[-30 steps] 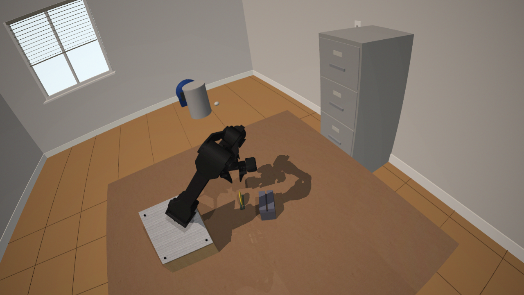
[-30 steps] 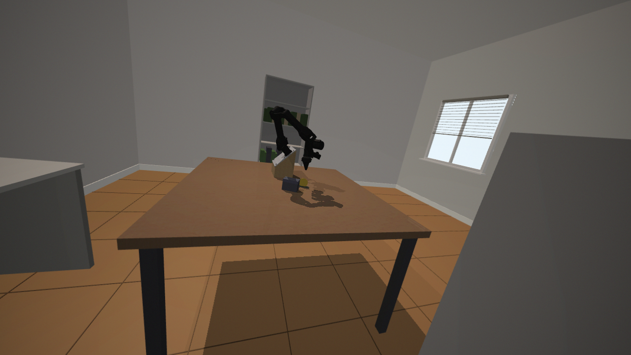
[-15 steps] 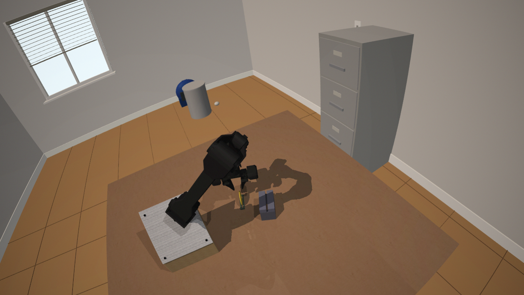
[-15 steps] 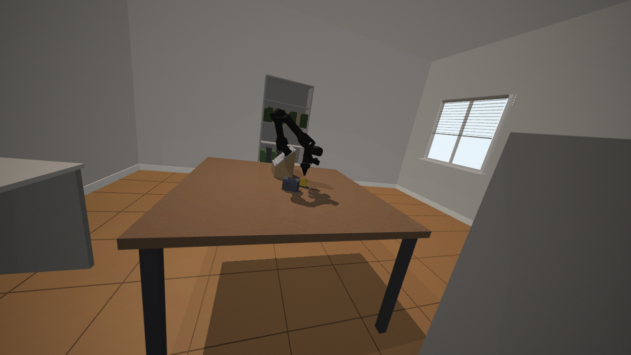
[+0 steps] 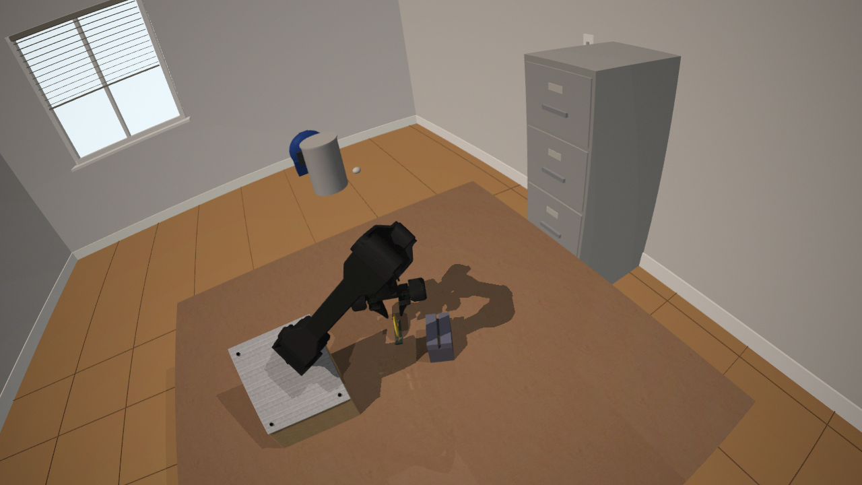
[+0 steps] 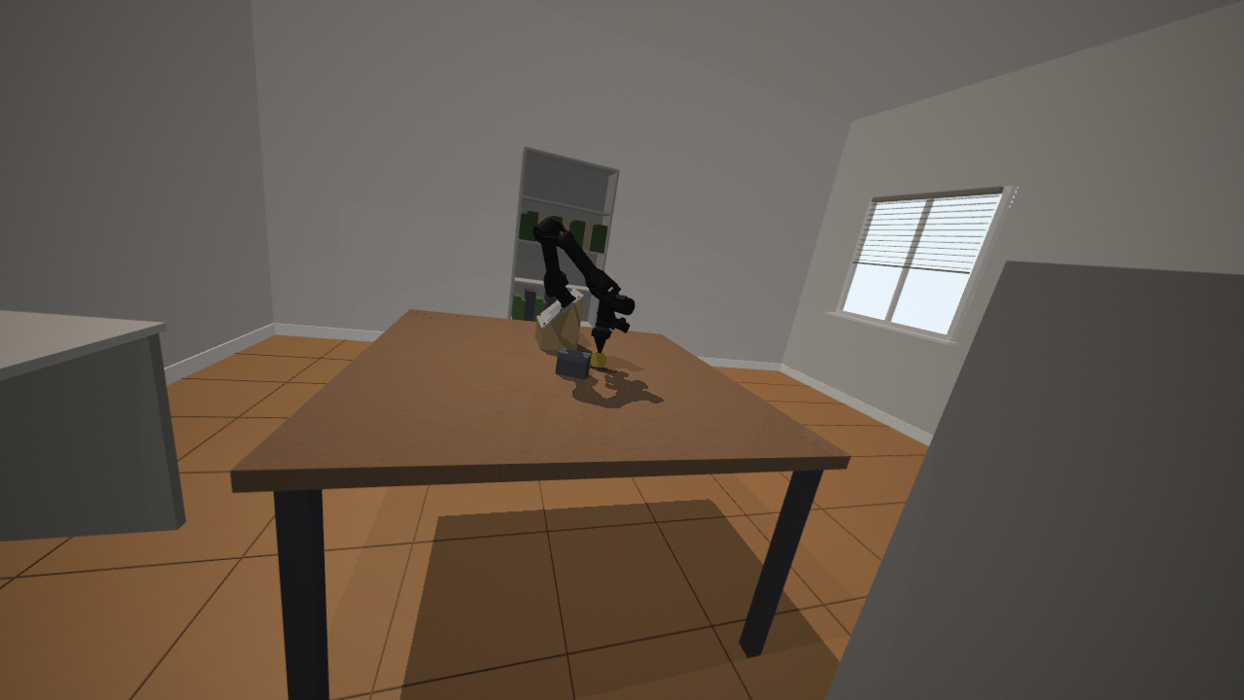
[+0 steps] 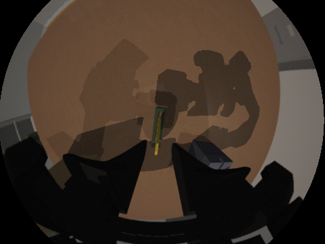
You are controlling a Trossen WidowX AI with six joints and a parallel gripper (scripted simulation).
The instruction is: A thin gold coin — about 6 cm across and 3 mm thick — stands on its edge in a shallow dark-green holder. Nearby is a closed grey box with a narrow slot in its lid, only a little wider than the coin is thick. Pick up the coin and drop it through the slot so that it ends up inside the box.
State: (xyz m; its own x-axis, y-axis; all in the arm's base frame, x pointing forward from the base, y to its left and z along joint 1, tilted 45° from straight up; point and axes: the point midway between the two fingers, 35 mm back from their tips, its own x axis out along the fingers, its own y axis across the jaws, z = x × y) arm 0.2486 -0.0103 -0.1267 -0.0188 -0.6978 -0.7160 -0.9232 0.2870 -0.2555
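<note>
The gold coin lies 30 mm below my gripper tip.
</note>
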